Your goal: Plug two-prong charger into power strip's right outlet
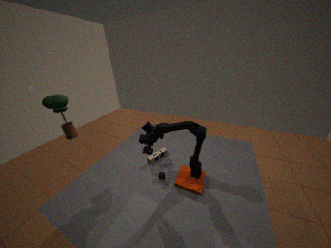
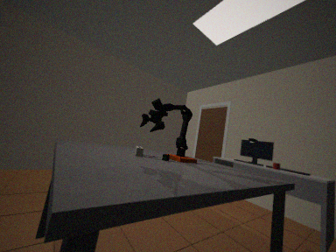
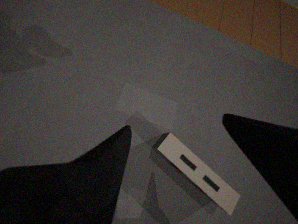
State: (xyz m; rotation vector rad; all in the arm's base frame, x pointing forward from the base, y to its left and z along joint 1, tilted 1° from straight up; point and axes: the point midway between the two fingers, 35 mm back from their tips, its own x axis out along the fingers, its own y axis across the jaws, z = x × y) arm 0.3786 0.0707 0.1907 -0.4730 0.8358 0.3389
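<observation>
Now: the two-prong charger 16 cm behind my gripper tip, 5 cm to the left of it and 17 cm below it.
</observation>
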